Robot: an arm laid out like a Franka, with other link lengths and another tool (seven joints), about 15 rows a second.
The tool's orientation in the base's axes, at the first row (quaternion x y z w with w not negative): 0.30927 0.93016 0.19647 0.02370
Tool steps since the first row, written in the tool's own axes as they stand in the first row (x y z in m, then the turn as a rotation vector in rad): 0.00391 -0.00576 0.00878 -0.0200 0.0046 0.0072; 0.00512 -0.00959 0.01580 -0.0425 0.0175 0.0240; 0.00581 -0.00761 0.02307 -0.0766 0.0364 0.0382; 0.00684 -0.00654 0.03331 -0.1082 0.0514 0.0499; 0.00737 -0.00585 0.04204 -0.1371 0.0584 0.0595; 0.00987 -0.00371 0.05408 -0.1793 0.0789 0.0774; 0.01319 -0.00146 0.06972 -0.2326 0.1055 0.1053; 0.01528 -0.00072 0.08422 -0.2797 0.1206 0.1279; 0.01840 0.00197 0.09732 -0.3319 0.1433 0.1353; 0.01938 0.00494 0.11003 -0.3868 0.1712 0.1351; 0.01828 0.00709 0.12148 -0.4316 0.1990 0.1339; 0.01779 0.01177 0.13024 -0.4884 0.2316 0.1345; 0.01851 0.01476 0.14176 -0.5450 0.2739 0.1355
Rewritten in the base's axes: -0.00496 0.00115 -0.00998 0.0199 -0.0058 -0.0064; -0.00695 0.00152 -0.01781 0.0482 -0.0036 -0.0188; -0.00518 0.00592 -0.02371 0.0888 -0.0048 -0.0273; -0.00371 0.01090 -0.03266 0.1247 -0.0082 -0.0348; -0.00230 0.01478 -0.04040 0.1536 -0.0166 -0.0433; -0.00111 0.02203 -0.05049 0.2023 -0.0200 -0.0552; 0.00007 0.03110 -0.06379 0.2650 -0.0219 -0.0750; 0.00120 0.03795 -0.07671 0.3153 -0.0304 -0.0937; 0.00237 0.04634 -0.08752 0.3716 -0.0418 -0.0959; 0.00537 0.05355 -0.09803 0.4317 -0.0535 -0.0894; 0.00937 0.05849 -0.10785 0.4834 -0.0598 -0.0812; 0.01386 0.06470 -0.11419 0.5478 -0.0689 -0.0737; 0.01688 0.07135 -0.12361 0.6176 -0.0707 -0.0630
